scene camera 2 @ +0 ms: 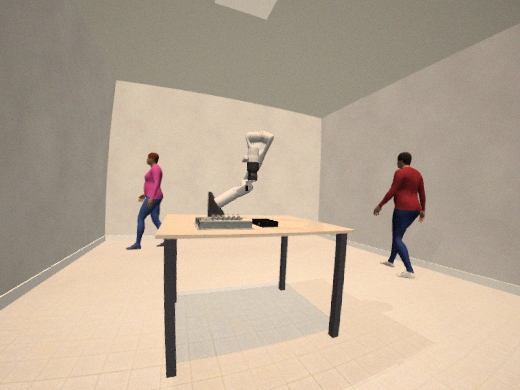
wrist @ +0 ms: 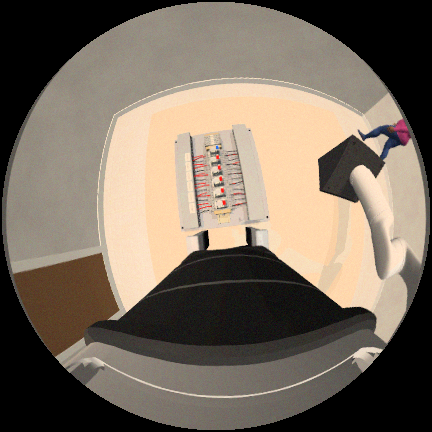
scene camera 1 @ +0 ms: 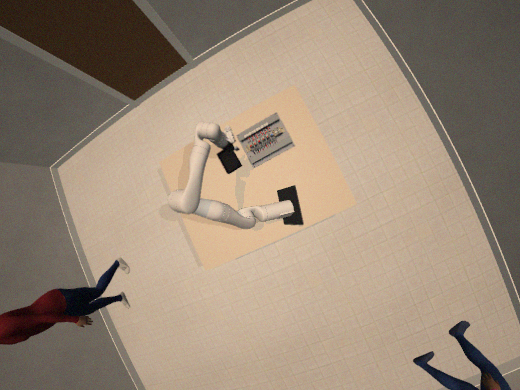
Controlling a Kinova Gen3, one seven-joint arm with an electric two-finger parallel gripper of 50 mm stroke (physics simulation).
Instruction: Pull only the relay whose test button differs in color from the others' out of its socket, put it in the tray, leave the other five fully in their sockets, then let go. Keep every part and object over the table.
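Places are measured from the arm's base along level axes (x ahead, y right, z down), in centimetres.
Pixels of known places: gripper, fingertip midpoint: (scene camera 2: 248, 190) (wrist: 226, 236) (scene camera 1: 236, 145); arm's base, link origin: (scene camera 2: 217, 203) (wrist: 358, 175) (scene camera 1: 289, 207).
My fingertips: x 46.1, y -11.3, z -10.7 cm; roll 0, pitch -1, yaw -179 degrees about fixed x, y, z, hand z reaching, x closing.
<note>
For each thing: its top centre in the pictures, then the offset to it from my fingertips. "pt": a spot on its surface instead. Level surfaces: height alone.
- grey panel, surface spot: (scene camera 1: 273, 155) pt dx -10.7, dy +16.3, dz +21.7 cm
- relay with the blue test button, top centre: (wrist: 213, 147) dx +1.5, dy +21.5, dz +15.0 cm
- black tray, top centre: (scene camera 2: 264, 220) (scene camera 1: 228, 159) dx +0.7, dy -12.0, dz +18.5 cm
- wooden table, surface height: dz +22.0 cm
Six relays stand in a row of sockets on the grey panel (scene camera 1: 273, 155) (scene camera 2: 225, 225) (wrist: 256, 215). In the wrist view, the relay with the blue test button (wrist: 215, 149) is at the far end of the row. The other relays (wrist: 218, 191) have red buttons. All six look seated, but they are too small to judge their exact depth. The black tray (scene camera 1: 229, 162) (scene camera 2: 265, 223) lies beside the panel; no relay shows in it, and it does not show in the wrist view. My gripper (scene camera 1: 236, 148) (scene camera 2: 252, 179) (wrist: 226, 236) is open and empty, high above the table near the tray's side of the panel.
The panel has raised ducts (wrist: 188, 200), red and dark wires beside the relays, and end blocks on the rail. It rests on the wooden table (scene camera 1: 320, 170) (scene camera 2: 305, 227) (wrist: 295, 175). My arm's black base plate (scene camera 1: 297, 216) (wrist: 356, 145) is across the table. People stand on the floor away from the table.
</note>
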